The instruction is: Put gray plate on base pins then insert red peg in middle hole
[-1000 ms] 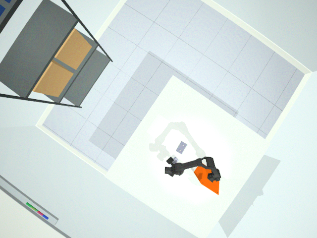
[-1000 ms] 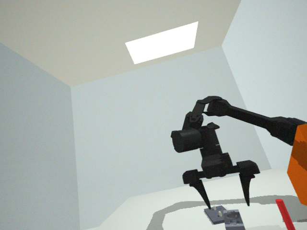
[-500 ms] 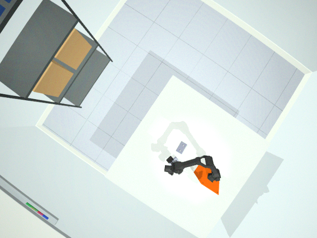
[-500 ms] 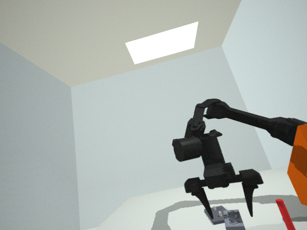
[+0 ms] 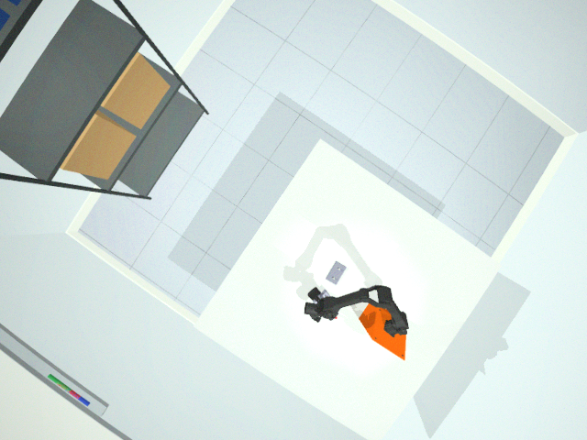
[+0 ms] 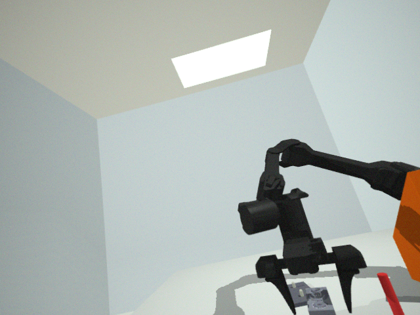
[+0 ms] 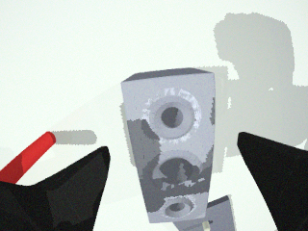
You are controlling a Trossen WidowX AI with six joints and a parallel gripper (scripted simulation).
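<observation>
The gray plate lies 1 cm above my gripper tip. The rest, counted from my gripper tip: red peg 11 cm behind, 2 cm to the left, 1 cm above; base 16 cm to the right, 2 cm below, 2 cm ahead.
</observation>
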